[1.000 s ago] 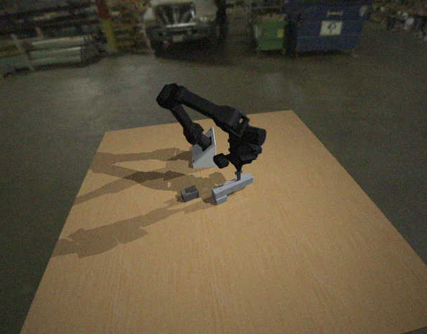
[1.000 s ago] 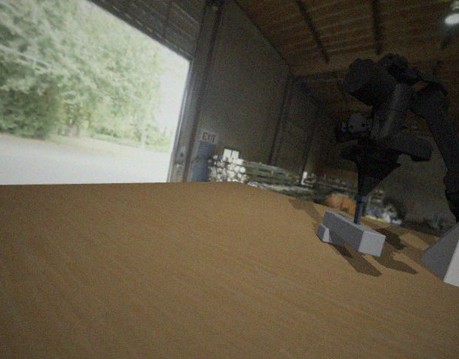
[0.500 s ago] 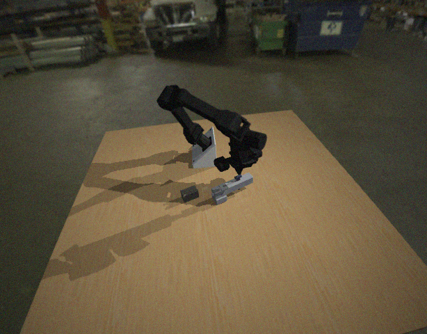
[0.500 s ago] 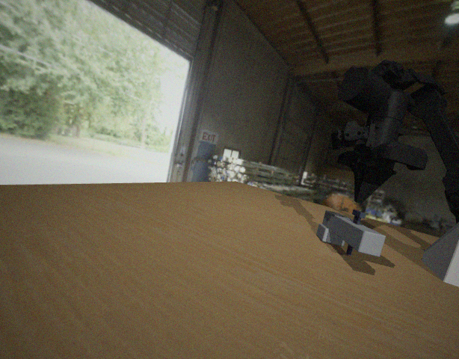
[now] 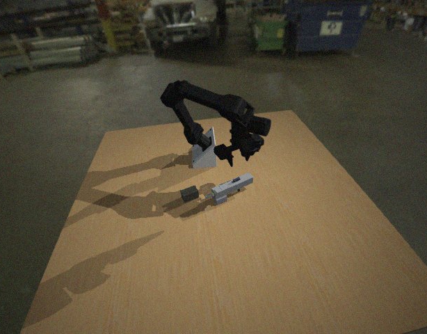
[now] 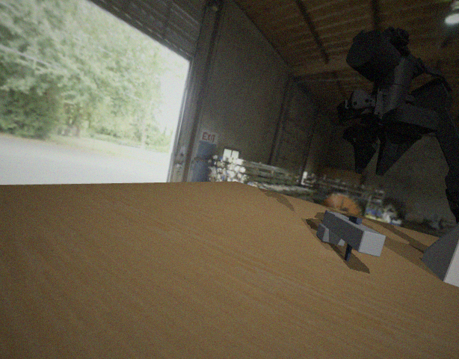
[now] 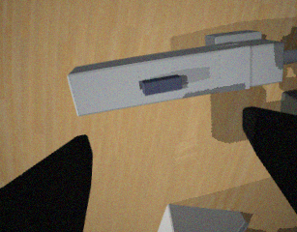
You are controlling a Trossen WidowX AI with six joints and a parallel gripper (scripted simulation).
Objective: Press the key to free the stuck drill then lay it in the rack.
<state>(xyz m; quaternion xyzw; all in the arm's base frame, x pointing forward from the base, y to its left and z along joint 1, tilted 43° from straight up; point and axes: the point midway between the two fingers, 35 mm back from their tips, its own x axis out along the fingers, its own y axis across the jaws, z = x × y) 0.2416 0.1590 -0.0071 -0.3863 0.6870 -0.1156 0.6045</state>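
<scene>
Now: the drill 3 cm ahead of my gripper tip, 8 cm to the right of it and 12 cm below it. Round my gripper tip: grey block (1 cm ahead, 3 cm to the right, 12 cm below); dark blue key (1 cm to the right, 12 cm below); dark grey rack (21 cm to the right, 15 cm below).
</scene>
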